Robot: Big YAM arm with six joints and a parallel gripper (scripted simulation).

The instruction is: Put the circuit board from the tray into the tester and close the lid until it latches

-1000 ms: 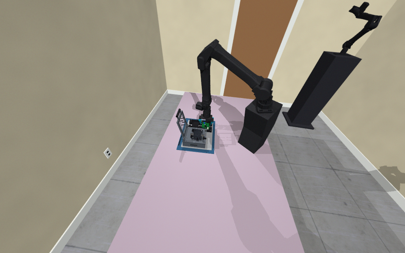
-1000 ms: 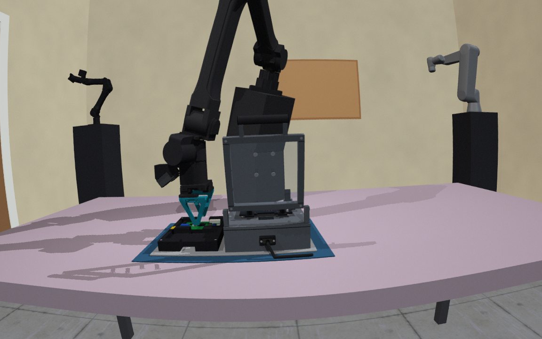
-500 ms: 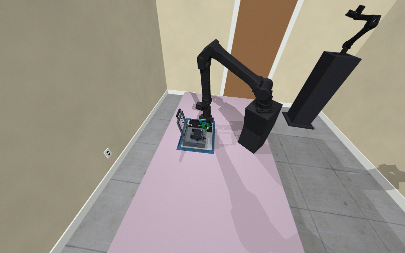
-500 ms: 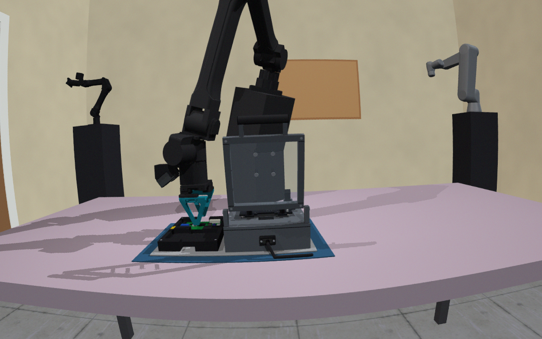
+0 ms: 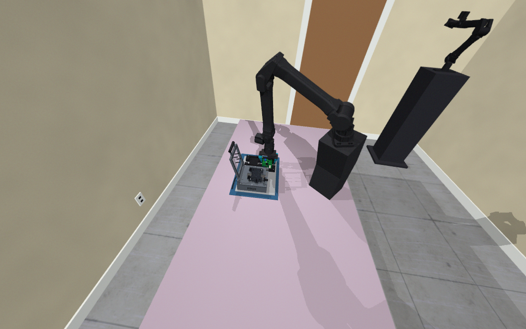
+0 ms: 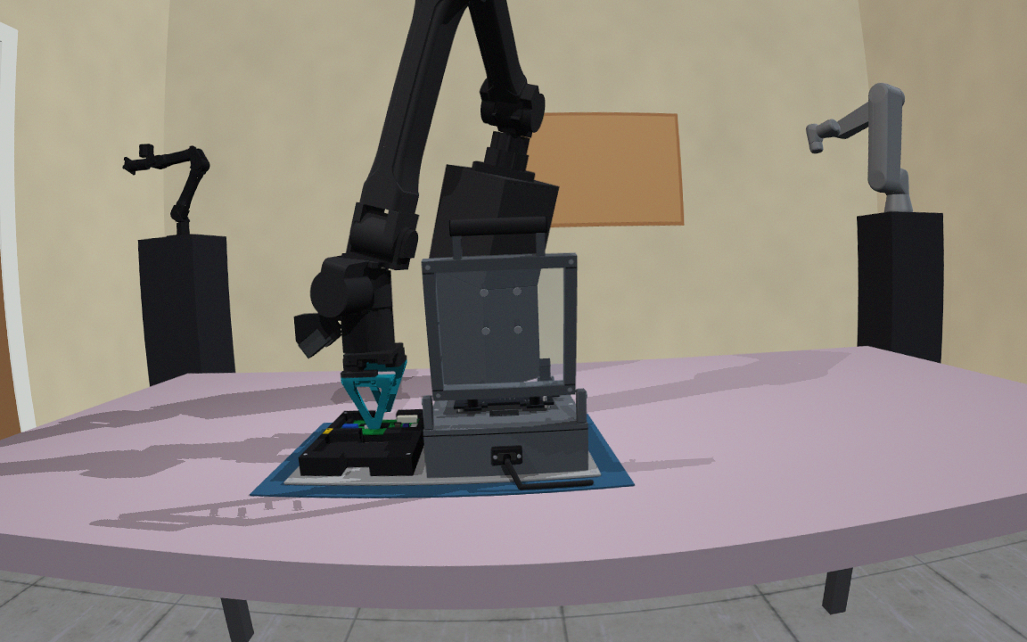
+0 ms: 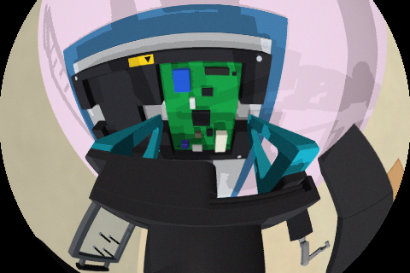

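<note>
Right now the green circuit board is 2 cm below my hand. Round my hand: pin plate 18 cm to the left, 6 cm ahead, 4 cm above; lid 18 cm to the left, 17 cm ahead, 15 cm above.
</note>
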